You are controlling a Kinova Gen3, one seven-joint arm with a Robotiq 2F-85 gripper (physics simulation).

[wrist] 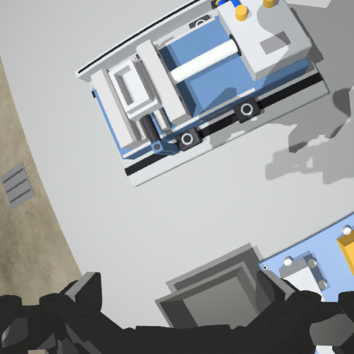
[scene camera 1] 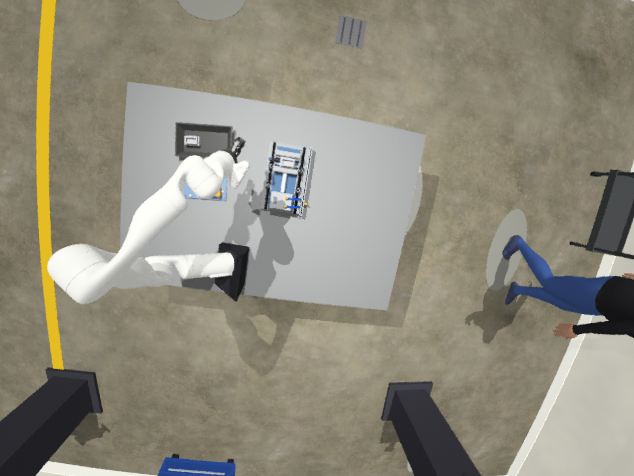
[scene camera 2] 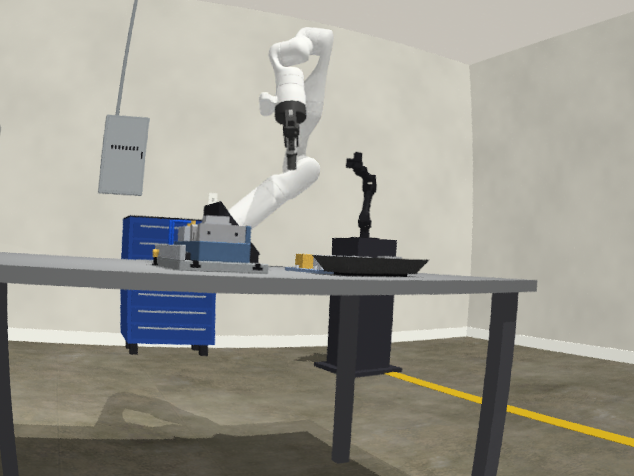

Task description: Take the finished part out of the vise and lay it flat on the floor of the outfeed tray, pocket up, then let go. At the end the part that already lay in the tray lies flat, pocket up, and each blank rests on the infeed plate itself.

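Frame: origin at the arm's base, x ahead, y down, z left, level; millimetres.
Seen in the pictures: gripper, fingertip midpoint: (scene camera 1: pixel 235 155) (scene camera 2: pixel 292 161); arm's base at its link origin: (scene camera 1: pixel 228 263).
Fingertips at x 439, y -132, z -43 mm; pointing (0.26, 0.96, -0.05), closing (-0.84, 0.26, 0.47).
Note:
Pixels of each thing's middle, then the offset from my fingertips to it.
- finished part at the middle of its body: (scene camera 2: pixel 215 224) (scene camera 1: pixel 287 162) dy +155, dx +3, dz -178 mm
- grey vise at the middle of its body: (scene camera 2: pixel 206 246) (scene camera 1: pixel 285 178) dy +202, dx -63, dz -175 mm
- orange block at the middle of its body: (scene camera 2: pixel 309 261) (scene camera 1: pixel 213 191) dy +226, dx -143, dz +138 mm
The finished part (scene camera 1: pixel 288 160) (wrist: pixel 146 107) sits between the jaws of the blue and grey vise (scene camera 1: pixel 278 182) (scene camera 2: pixel 223 251) (wrist: pixel 210 100), pocket up. My gripper (scene camera 1: pixel 238 147) (scene camera 2: pixel 291 168) (wrist: pixel 178 289) is open and empty, high above the table, near the tray's vise-side end in the top view. The dark outfeed tray (scene camera 1: pixel 204 128) (scene camera 2: pixel 371 266) (wrist: pixel 172 311) holds another part (scene camera 1: pixel 191 140), apparently flat and pocket up. A pale block (wrist: pixel 302 276), apparently a blank, lies among pins on the light-blue infeed plate (scene camera 1: pixel 207 198) (wrist: pixel 322 245). My arm hides much of this plate in the top view.
An orange block (scene camera 1: pixel 218 193) (scene camera 2: pixel 304 260) (wrist: pixel 349 249) is at the infeed plate. Blue pieces with orange ends (scene camera 1: pixel 294 202) stand by the vise's far end from the part. A dark rod with a blue end (wrist: pixel 157 146) is beside the held part. A black jointed stand (scene camera 2: pixel 366 204) rises behind the tray.

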